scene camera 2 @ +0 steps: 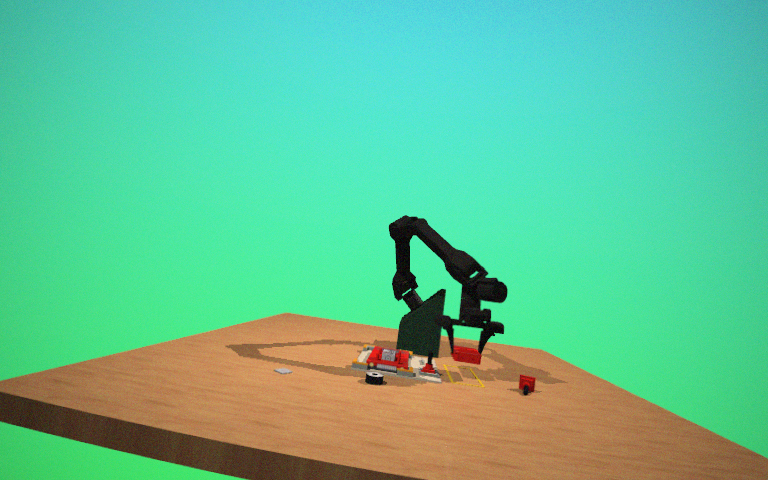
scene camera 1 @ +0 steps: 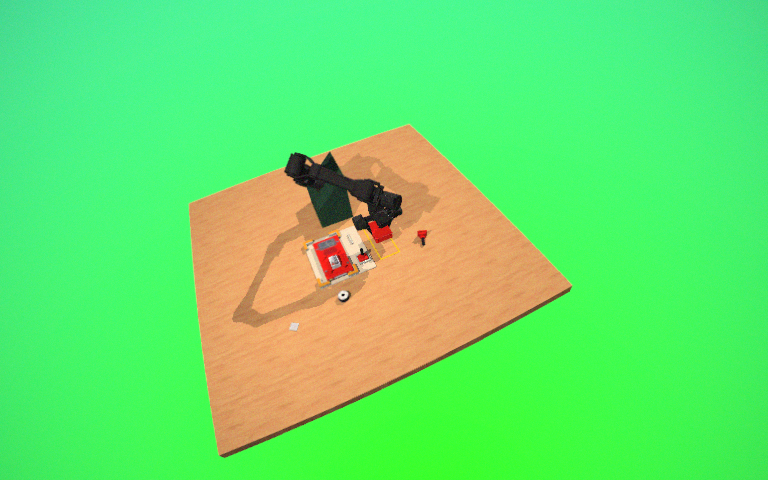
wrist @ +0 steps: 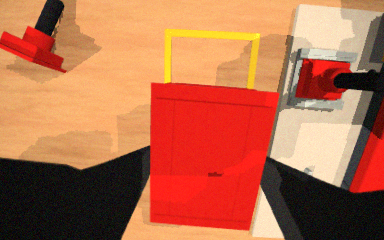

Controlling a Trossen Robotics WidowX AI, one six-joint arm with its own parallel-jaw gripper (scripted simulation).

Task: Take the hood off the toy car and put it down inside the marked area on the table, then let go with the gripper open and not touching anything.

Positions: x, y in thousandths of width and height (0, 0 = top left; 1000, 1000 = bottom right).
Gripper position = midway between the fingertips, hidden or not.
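Labels:
Visible: my gripper, in the wrist view (535, 652), in scene camera 1 (494, 480) and in scene camera 2 (606, 739).

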